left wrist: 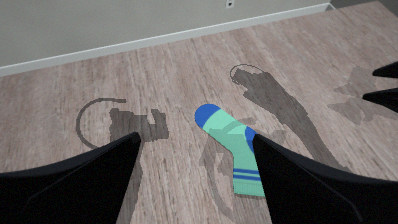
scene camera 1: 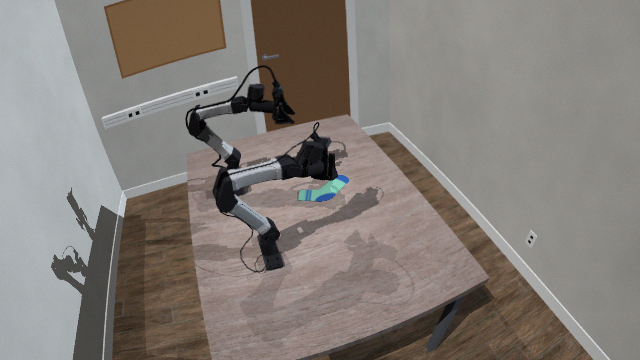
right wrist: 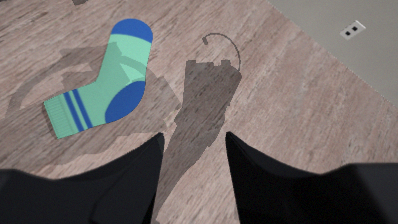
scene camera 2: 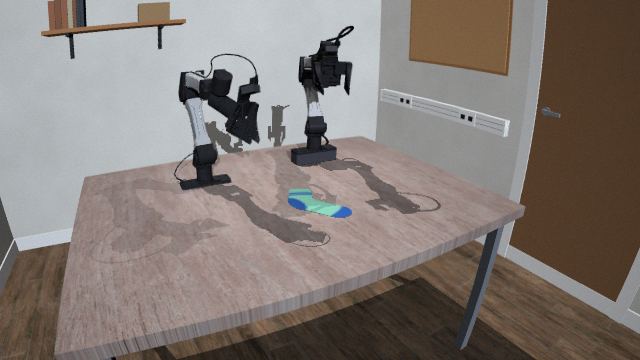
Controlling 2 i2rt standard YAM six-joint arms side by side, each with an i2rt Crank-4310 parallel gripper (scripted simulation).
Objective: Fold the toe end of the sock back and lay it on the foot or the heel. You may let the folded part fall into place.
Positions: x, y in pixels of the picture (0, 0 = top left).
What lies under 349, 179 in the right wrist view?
My right gripper.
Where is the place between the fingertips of my right gripper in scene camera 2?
255, 142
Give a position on a mint-green sock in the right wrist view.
At 118, 89
